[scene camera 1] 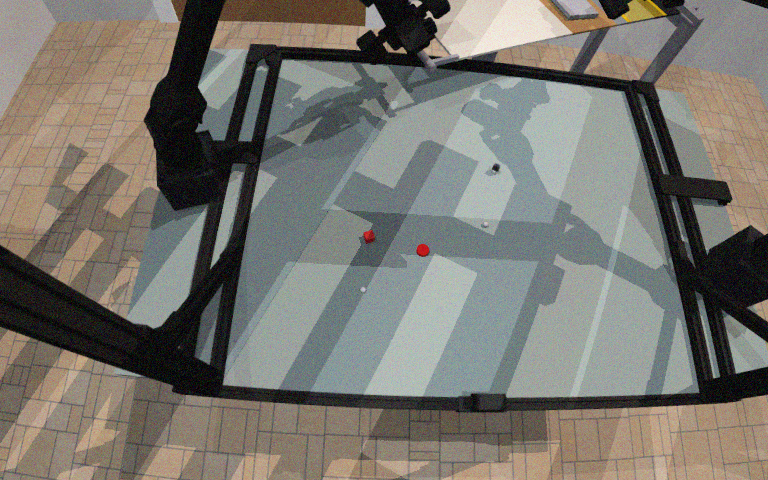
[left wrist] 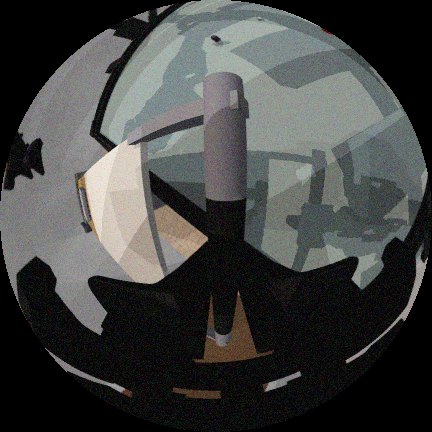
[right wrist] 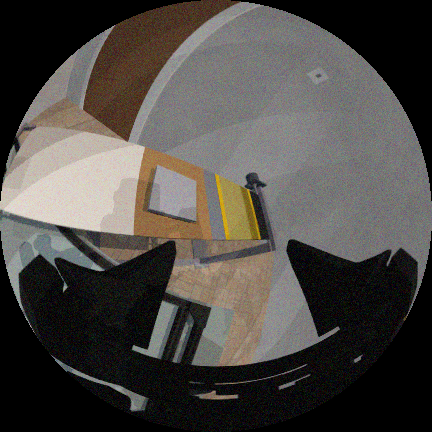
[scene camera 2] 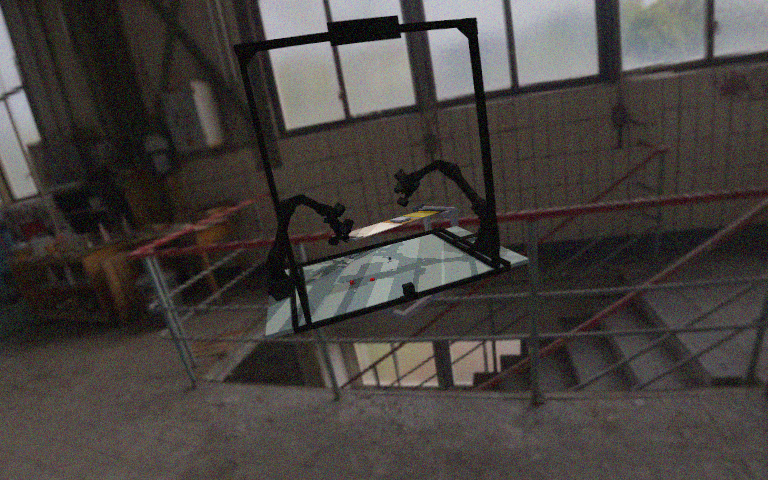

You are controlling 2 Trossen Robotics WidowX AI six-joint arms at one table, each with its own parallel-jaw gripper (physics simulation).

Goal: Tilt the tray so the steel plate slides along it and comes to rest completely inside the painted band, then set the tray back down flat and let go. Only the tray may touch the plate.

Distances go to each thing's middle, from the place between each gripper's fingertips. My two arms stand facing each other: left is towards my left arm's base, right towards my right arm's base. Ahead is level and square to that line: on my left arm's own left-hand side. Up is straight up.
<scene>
My left hand is 370 mm to the left of the grey steel plate (right wrist: 172, 194), 290 mm short of it and 10 mm above it.
I see the grey steel plate 160 mm below my right hand, 120 mm ahead of it and 60 mm to the left of it.
</scene>
